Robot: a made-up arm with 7 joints. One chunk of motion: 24 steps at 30 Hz.
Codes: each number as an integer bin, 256 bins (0 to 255) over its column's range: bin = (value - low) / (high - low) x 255, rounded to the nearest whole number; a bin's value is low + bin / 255 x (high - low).
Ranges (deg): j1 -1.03..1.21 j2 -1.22..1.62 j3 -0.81..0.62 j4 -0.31..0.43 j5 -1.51..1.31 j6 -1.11..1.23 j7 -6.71..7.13
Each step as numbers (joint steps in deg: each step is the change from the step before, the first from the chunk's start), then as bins.
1 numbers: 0.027 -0.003 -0.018 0.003 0.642 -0.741 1.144
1 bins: 120 109 141 108 195 40 145
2 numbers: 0.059 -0.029 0.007 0.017 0.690 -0.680 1.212
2 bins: 124 107 146 113 199 47 146
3 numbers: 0.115 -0.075 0.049 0.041 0.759 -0.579 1.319
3 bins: 130 103 153 121 205 58 148
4 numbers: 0.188 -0.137 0.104 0.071 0.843 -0.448 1.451
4 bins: 139 97 163 131 213 72 150
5 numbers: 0.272 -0.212 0.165 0.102 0.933 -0.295 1.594
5 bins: 148 91 174 142 221 89 153
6 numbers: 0.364 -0.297 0.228 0.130 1.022 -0.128 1.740
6 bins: 159 83 185 152 229 107 156
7 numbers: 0.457 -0.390 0.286 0.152 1.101 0.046 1.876
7 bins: 169 75 195 159 236 126 158
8 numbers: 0.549 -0.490 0.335 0.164 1.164 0.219 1.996
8 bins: 180 66 204 163 242 145 160
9 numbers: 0.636 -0.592 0.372 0.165 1.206 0.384 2.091
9 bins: 190 56 211 164 246 163 162
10 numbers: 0.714 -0.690 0.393 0.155 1.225 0.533 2.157
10 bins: 199 48 215 160 247 179 163
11 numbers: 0.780 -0.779 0.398 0.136 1.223 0.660 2.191
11 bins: 206 40 215 154 247 193 164
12 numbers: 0.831 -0.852 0.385 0.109 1.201 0.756 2.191
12 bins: 212 33 213 144 245 203 164
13 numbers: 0.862 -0.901 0.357 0.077 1.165 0.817 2.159
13 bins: 215 29 208 133 242 210 163
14 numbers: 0.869 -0.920 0.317 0.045 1.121 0.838 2.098
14 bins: 216 27 201 122 238 212 162
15 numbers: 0.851 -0.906 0.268 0.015 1.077 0.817 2.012
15 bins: 214 28 192 112 234 210 161
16 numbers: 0.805 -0.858 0.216 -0.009 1.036 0.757 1.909
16 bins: 209 33 183 104 230 203 159
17 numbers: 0.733 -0.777 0.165 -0.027 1.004 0.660 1.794
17 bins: 201 40 174 98 227 193 157
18 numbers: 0.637 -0.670 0.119 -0.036 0.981 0.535 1.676
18 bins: 190 49 166 94 225 179 155
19 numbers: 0.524 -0.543 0.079 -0.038 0.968 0.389 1.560
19 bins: 177 61 159 94 224 163 152
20 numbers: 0.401 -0.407 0.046 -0.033 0.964 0.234 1.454
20 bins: 163 73 153 95 224 146 150
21 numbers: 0.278 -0.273 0.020 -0.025 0.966 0.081 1.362
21 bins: 149 85 148 98 224 130 149
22 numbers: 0.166 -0.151 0.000 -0.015 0.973 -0.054 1.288
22 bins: 136 96 144 102 225 115 147
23 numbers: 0.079 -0.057 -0.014 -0.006 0.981 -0.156 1.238
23 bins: 126 104 142 105 225 104 146
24 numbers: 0.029 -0.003 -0.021 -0.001 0.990 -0.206 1.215
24 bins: 121 109 141 106 226 99 146
